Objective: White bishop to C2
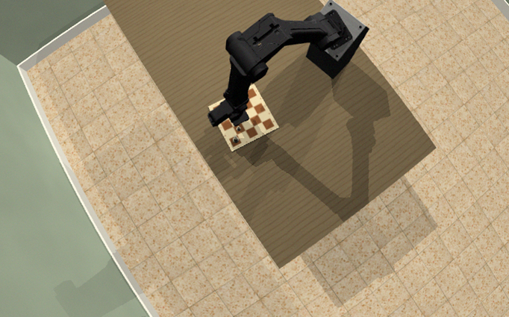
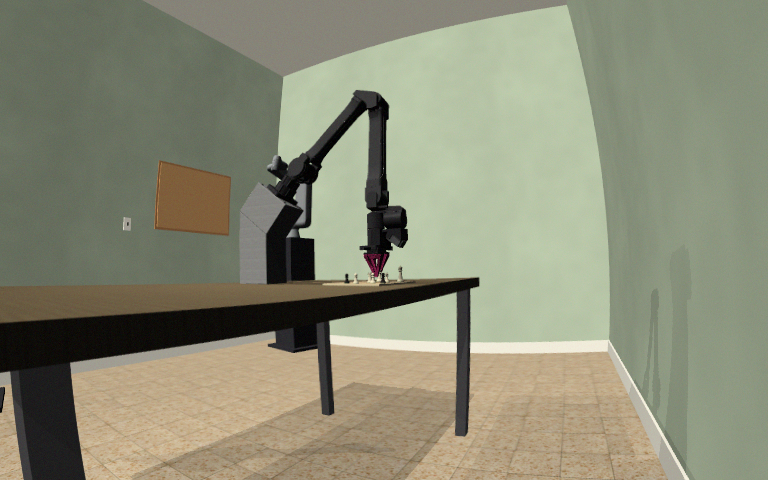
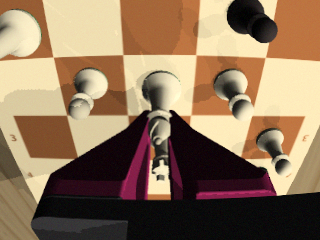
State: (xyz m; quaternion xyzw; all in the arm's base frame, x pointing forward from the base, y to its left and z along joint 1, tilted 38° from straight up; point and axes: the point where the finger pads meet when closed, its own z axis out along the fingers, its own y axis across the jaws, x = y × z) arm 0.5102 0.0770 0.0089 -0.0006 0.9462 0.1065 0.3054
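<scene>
The white bishop lies 10 mm ahead of my hand. Also, from my hand: large white piece (80 mm to the left, 40 mm ahead); small chessboard (30 mm below, 30 mm behind).
</scene>
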